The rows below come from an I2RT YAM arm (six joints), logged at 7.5 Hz.
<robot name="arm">
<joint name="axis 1" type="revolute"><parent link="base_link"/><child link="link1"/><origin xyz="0 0 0.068" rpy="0 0 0"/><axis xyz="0 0 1"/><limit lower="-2.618" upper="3.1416"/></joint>
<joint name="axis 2" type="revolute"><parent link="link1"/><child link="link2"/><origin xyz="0.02 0.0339 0.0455" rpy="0 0 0"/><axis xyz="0 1 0"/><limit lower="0" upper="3.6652"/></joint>
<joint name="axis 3" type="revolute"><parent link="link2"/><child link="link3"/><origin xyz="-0.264 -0.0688 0" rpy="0 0 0"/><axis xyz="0 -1 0"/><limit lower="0" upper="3.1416"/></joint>
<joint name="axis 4" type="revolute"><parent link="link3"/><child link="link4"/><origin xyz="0.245 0.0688 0.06" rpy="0 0 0"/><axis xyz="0 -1 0"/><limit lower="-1.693" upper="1.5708"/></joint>
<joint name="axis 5" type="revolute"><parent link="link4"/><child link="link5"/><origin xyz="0.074 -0.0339 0.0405" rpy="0 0 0"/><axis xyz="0 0 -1"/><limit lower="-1.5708" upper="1.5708"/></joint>
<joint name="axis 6" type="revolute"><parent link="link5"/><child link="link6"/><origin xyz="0.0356 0 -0.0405" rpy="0 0 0"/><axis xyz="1 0 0"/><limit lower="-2.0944" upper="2.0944"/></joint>
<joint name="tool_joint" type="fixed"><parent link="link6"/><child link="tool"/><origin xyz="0 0 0" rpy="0 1.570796 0"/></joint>
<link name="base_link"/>
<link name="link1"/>
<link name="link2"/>
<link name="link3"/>
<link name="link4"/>
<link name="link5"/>
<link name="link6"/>
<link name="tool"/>
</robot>
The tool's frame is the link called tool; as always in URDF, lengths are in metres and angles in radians.
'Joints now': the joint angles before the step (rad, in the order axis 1, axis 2, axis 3, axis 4, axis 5, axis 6). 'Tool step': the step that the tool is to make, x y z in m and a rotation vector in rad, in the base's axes. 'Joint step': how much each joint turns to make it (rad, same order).
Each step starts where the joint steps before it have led.
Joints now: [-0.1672 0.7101 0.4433 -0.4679 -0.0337 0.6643]
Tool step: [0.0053 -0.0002 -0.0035 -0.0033 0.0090 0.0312]
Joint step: [-0.0002 0.0366 -0.0030 0.0302 -0.0200 -0.0247]
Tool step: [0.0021 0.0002 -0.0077 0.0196 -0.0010 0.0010]
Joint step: [0.0004 0.0173 -0.0262 0.0421 -0.0137 0.0139]
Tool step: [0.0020 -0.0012 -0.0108 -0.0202 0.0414 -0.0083]
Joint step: [0.0002 0.0383 -0.0214 0.0215 0.0247 -0.0135]
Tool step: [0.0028 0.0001 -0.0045 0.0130 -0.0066 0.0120]
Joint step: [-0.0006 0.0213 -0.0139 0.0396 -0.0188 0.0010]
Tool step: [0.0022 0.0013 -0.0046 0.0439 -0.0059 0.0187]
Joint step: [0.0005 0.0199 -0.0135 0.0335 -0.0441 0.0188]
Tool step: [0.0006 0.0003 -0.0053 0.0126 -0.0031 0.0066]
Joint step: [-0.0006 0.0123 -0.0188 0.0325 -0.0142 0.0042]
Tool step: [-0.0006 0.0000 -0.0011 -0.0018 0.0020 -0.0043]
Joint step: [0.0004 -0.0015 -0.0044 0.0015 0.0048 0.0018]
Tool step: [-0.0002 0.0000 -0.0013 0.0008 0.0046 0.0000]
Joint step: [-0.0002 0.0028 -0.0030 0.0012 -0.0002 -0.0002]
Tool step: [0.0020 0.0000 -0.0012 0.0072 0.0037 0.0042]
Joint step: [0.0005 0.0173 0.0015 0.0112 -0.0072 0.0019]
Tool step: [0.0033 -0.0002 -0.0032 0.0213 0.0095 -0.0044]
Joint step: [-0.0002 0.0324 0.0000 0.0217 -0.0109 0.0168]
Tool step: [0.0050 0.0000 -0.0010 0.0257 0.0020 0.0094]
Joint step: [-0.0002 0.0365 0.0090 0.0228 -0.0247 0.0106]
